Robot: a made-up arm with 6 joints. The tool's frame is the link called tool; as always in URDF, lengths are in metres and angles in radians. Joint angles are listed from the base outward.
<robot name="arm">
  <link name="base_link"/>
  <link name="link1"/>
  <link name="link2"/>
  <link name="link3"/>
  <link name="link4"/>
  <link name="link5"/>
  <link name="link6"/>
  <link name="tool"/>
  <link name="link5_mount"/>
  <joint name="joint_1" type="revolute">
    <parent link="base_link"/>
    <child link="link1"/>
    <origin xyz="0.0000 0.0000 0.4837" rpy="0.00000 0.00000 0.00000"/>
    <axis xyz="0 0 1"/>
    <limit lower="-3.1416" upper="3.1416"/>
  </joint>
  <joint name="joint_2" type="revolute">
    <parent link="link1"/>
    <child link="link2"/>
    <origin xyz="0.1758 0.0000 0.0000" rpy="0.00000 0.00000 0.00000"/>
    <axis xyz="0 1 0"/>
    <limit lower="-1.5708" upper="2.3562"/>
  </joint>
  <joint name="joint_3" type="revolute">
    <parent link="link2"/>
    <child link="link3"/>
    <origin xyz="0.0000 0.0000 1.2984" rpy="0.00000 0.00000 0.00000"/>
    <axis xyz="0 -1 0"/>
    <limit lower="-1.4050" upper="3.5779"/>
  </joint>
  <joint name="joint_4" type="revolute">
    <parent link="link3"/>
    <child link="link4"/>
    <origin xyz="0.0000 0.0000 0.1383" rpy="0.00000 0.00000 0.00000"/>
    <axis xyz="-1 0 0"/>
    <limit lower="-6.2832" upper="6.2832"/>
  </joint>
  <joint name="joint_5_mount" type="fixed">
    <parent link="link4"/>
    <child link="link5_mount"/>
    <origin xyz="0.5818 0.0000 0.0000" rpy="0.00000 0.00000 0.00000"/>
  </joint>
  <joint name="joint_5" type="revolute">
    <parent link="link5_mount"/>
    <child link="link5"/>
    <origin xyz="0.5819 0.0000 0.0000" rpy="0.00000 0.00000 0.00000"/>
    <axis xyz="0 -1 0"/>
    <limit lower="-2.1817" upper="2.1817"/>
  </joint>
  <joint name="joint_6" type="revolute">
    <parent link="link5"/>
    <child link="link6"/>
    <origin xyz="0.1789 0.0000 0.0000" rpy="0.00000 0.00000 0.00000"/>
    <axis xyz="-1 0 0"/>
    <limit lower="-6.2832" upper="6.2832"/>
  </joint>
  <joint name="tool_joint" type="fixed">
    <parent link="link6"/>
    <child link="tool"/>
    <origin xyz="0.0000 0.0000 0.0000" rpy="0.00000 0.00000 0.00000"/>
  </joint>
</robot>
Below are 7 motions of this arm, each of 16 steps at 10 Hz.
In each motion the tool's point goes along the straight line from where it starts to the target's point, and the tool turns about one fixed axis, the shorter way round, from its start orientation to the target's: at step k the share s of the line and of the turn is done. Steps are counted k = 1, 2, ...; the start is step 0. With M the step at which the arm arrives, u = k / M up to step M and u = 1 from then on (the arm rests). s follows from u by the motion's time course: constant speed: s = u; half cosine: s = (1 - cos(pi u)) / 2; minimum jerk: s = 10 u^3 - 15 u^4 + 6 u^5.
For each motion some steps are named. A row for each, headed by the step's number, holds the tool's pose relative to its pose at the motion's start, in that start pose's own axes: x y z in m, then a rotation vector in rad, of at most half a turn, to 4 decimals.
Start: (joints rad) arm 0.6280 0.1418 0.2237 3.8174 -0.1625 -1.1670
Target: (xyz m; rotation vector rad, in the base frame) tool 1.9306 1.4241 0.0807 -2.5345 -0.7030 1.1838
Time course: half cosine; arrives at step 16
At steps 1, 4, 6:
1: 0.0028 0.0097 0.0173 0.0009 -0.0077 0.0042
4: 0.0430 0.1482 0.2636 0.0136 -0.1175 0.0638
6: 0.0906 0.3123 0.5555 0.0287 -0.2476 0.1345

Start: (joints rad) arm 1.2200 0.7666 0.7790 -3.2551 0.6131 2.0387
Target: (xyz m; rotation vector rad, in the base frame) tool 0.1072 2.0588 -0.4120 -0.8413 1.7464 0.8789
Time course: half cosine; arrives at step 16
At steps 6, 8, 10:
6: 0.2325 -0.4524 -0.3596 -0.2326 0.3286 -0.2006
8: 0.3767 -0.7329 -0.5825 -0.3768 0.5322 -0.3249
10: 0.5208 -1.0134 -0.8054 -0.5210 0.7359 -0.4493

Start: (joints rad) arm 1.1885 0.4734 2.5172 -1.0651 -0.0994 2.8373
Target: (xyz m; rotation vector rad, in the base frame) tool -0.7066 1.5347 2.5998 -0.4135 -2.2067 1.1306
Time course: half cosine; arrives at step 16
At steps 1, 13, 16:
1: -0.0049 0.0065 0.0137 0.0113 -0.0083 0.0095
13: -0.4697 0.6165 1.3071 1.0793 -0.7910 0.9035
16: -0.5129 0.6732 1.4274 1.1786 -0.8637 0.9866

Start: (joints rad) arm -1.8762 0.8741 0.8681 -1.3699 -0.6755 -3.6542
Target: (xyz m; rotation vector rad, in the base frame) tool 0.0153 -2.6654 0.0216 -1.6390 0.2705 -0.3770
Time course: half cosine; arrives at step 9
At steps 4, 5, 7, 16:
4: 0.2738 0.5891 0.0073 -0.1772 -0.3445 -0.0361
5: 0.3889 0.8367 0.0104 -0.2517 -0.4893 -0.0513
7: 0.5852 1.2590 0.0157 -0.3787 -0.7363 -0.0772
16: 0.6627 1.4258 0.0177 -0.4288 -0.8338 -0.0874

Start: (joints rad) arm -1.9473 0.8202 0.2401 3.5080 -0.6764 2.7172
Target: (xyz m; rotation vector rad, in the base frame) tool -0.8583 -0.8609 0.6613 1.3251 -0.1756 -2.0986
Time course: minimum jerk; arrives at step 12
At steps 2, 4, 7, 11, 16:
2: -0.0471 -0.0086 -0.0031 0.0243 0.0261 -0.0234
4: -0.2786 -0.0511 -0.0183 0.1438 0.1542 -0.1385
7: -0.8674 -0.1592 -0.0569 0.4476 0.4802 -0.4311
11: -1.3208 -0.2424 -0.0867 0.6815 0.7311 -0.6565
16: -1.3276 -0.2437 -0.0871 0.6850 0.7349 -0.6598

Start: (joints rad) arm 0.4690 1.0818 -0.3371 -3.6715 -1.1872 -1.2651
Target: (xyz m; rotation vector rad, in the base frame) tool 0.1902 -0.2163 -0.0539 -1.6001 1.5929 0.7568
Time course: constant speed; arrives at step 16
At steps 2, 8, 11, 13, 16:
2: -0.1710 0.0676 -0.1127 -0.0194 0.0473 0.1542
8: -0.6842 0.2704 -0.4510 -0.0775 0.1892 0.6168
11: -0.9407 0.3719 -0.6201 -0.1065 0.2601 0.8482
13: -1.1118 0.4395 -0.7329 -0.1259 0.3074 1.0024
16: -1.3683 0.5409 -0.9020 -0.1549 0.3784 1.2337

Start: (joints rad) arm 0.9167 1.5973 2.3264 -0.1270 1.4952 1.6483
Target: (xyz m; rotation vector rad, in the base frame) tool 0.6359 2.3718 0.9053 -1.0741 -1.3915 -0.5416
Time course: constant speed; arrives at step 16
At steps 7, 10, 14, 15, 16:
7: -0.2809 -0.1315 0.3800 -0.1530 -0.1637 0.4034
10: -0.4013 -0.1878 0.5429 -0.2185 -0.2338 0.5762
14: -0.5619 -0.2630 0.7601 -0.3059 -0.3273 0.8067
15: -0.6020 -0.2818 0.8144 -0.3278 -0.3507 0.8644
16: -0.6421 -0.3005 0.8687 -0.3496 -0.3741 0.9220

